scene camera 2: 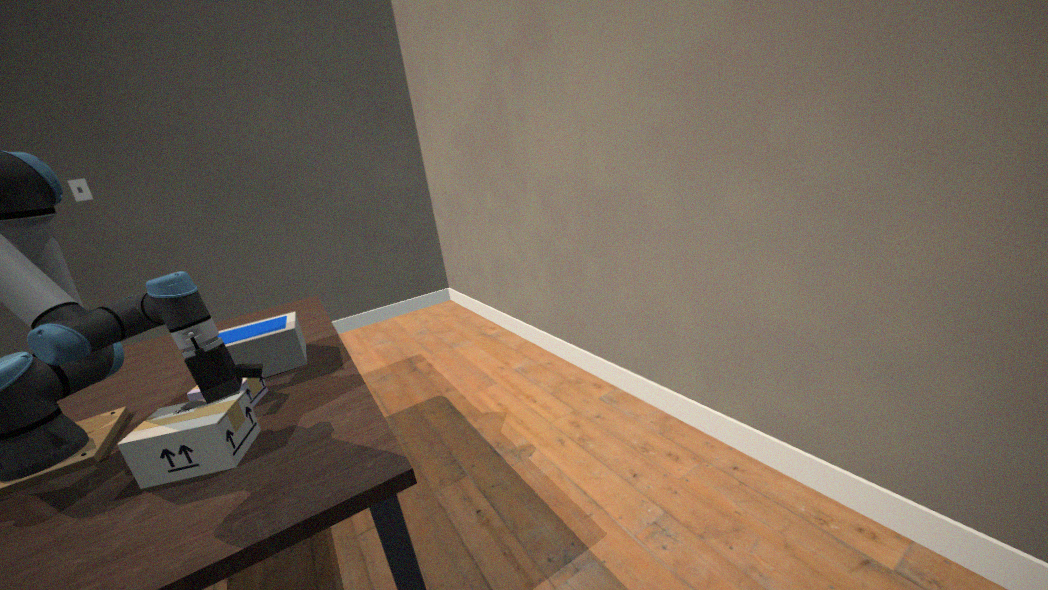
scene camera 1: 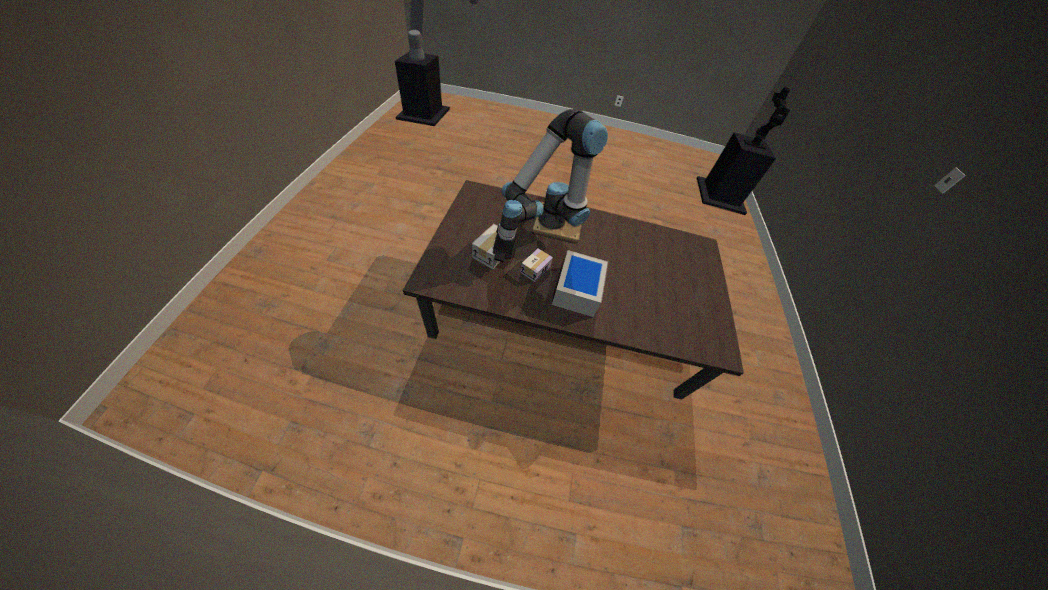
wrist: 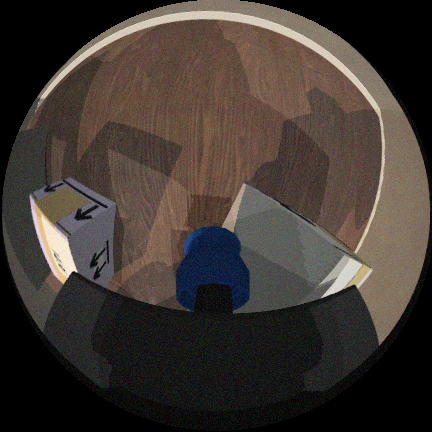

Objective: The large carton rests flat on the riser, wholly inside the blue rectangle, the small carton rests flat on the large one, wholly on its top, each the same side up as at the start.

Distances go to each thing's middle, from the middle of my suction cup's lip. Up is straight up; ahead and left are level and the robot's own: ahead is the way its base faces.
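Labels:
From my suction cup, you'd find the large carton [scene camera 2: 177, 442] 6 cm to the right of it, 7 cm behind it and 1 cm below it. The riser [scene camera 2: 278, 343] is 4 cm ahead of my suction cup, 39 cm to the left of it and 1 cm below it. And there's the small carton [wrist: 74, 224], which sits 17 cm to the left of my suction cup, 3 cm behind it and 3 cm below it.

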